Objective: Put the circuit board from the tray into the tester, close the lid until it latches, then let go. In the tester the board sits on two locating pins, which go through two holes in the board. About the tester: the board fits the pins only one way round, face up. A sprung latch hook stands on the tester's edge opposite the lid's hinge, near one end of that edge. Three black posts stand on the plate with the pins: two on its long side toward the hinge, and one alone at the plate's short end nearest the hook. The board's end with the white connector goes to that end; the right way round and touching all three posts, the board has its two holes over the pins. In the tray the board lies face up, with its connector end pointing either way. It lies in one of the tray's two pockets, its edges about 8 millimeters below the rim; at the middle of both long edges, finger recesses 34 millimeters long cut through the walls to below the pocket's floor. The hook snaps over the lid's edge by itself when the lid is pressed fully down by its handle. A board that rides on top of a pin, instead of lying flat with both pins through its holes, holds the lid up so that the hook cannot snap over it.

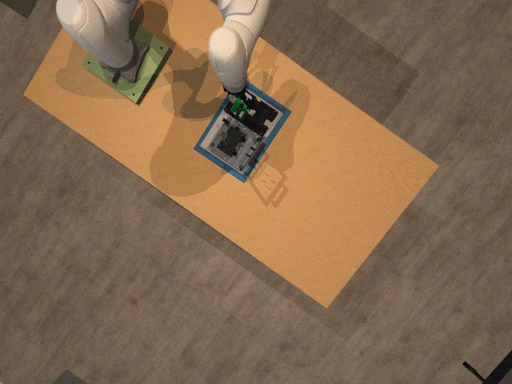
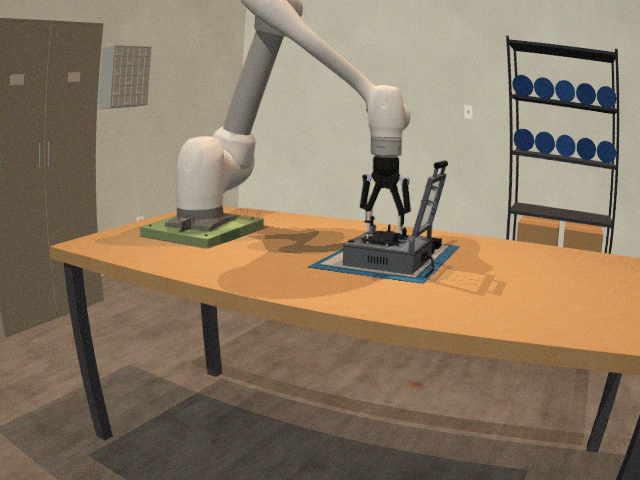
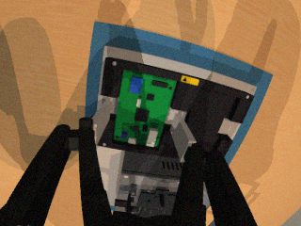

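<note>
Now: hand 4 cm above the green circuit board. From my hand the other things lie so: lid (19 cm to the right, 16 cm ahead, 13 cm above); latch hook (11 cm to the right, 3 cm above, 2 cm behind); grey tester (14 cm to the right, 7 cm ahead, 6 cm above).
</note>
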